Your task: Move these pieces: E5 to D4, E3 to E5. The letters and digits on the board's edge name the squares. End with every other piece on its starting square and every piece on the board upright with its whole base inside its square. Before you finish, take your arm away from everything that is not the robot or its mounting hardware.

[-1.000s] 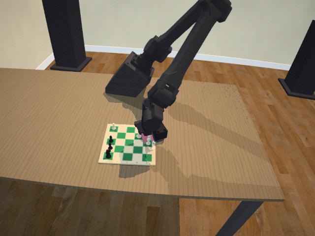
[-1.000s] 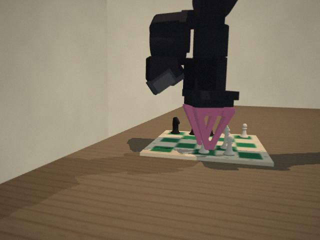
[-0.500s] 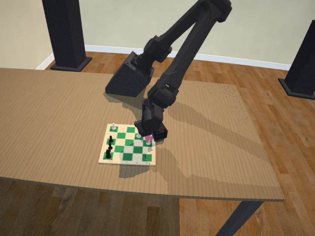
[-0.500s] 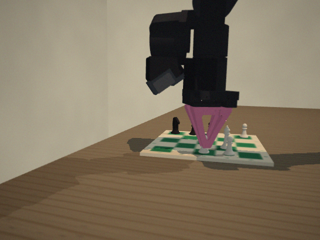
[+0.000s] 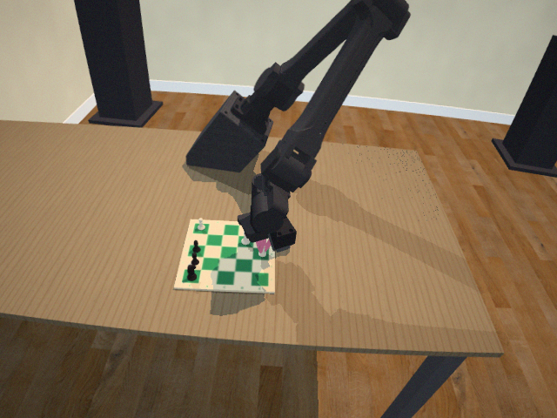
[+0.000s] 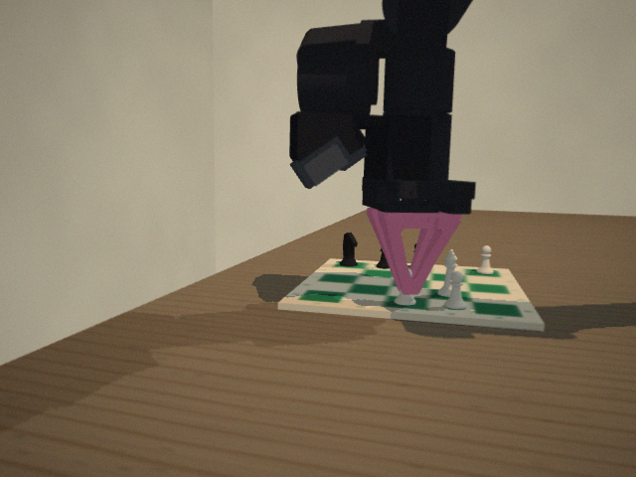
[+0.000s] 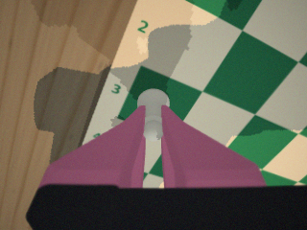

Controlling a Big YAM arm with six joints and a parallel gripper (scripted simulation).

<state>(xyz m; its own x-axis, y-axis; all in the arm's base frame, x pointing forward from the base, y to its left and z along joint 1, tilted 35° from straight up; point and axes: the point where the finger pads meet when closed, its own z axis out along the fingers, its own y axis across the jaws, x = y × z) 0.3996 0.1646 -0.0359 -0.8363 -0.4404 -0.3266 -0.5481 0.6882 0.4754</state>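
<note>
My hand is 5 cm to the left of the white bishop and 3 cm past it. From my hand the other things lie so: black knight (14 cm to the right, 10 cm ahead); then cream chessboard (8 cm to the right, 2 cm below, 1 cm ahead).
</note>
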